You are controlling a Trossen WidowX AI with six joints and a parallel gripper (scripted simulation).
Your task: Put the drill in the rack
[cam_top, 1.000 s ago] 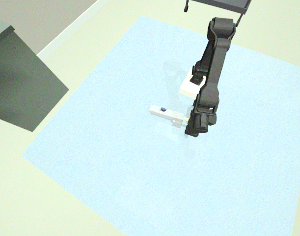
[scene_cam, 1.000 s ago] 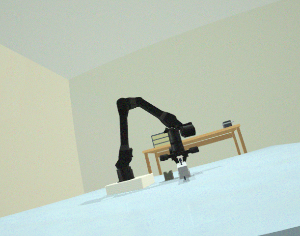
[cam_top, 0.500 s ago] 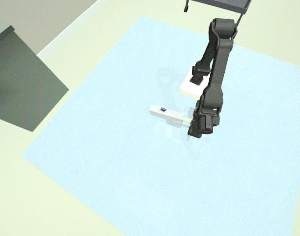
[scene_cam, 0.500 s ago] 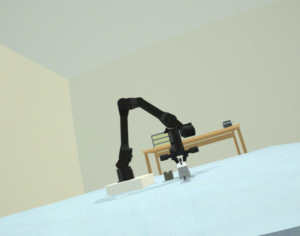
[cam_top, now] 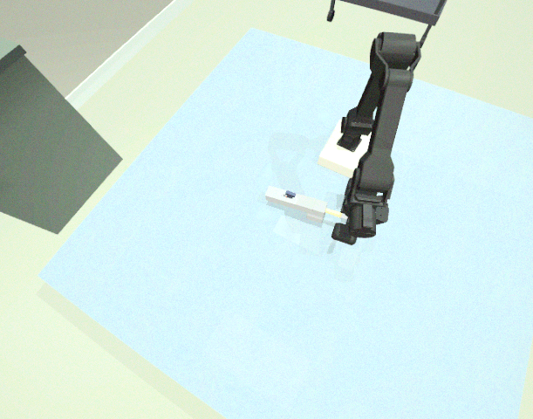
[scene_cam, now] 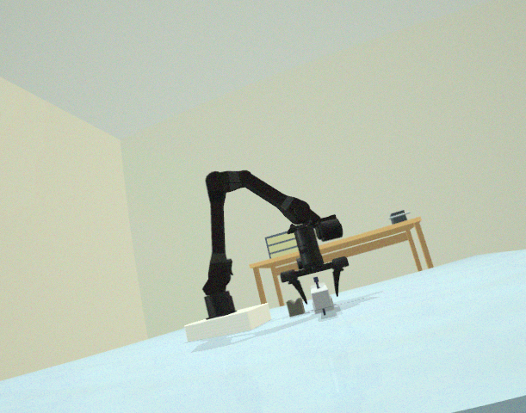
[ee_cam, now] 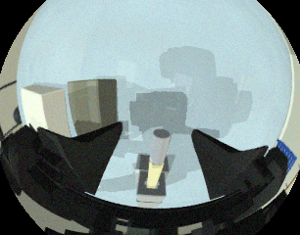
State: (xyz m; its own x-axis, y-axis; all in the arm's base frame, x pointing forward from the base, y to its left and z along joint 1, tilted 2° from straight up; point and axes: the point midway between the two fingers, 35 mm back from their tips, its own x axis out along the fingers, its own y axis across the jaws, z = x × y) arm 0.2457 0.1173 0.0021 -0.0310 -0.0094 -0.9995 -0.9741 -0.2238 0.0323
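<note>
The pale drill lies 10 mm ahead of my gripper tip, 50 mm to the right of it and 30 mm above it. Round my gripper tip: small grey-brown rack: 80 mm behind; then small dark key: 40 mm ahead, 170 mm to the right, 30 mm above.
</note>
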